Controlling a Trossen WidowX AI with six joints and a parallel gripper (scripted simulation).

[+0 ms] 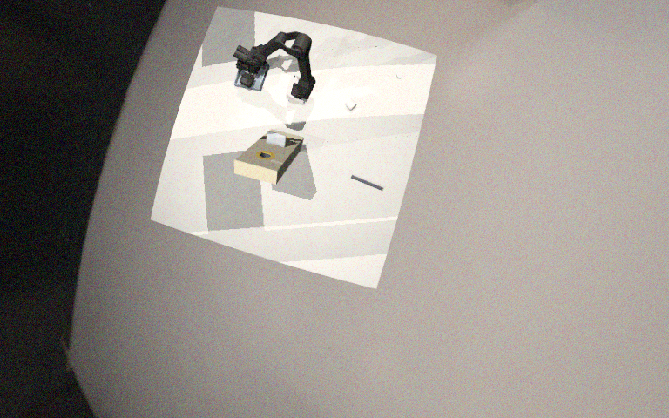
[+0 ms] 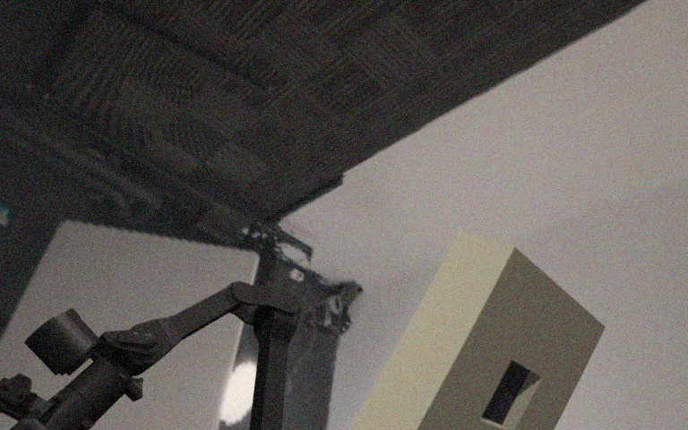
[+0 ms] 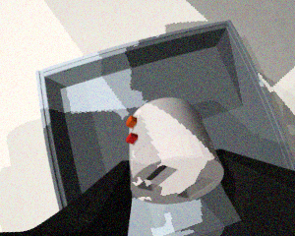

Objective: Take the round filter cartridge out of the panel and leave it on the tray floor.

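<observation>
Now: the round filter cartridge right at my gripper tip. From my gripper tip the other things lie so: beige service panel (40 cm ahead, 25 cm to the left, 11 cm above); then blue-grey tray (1 cm to the right, 3 cm below).
</observation>
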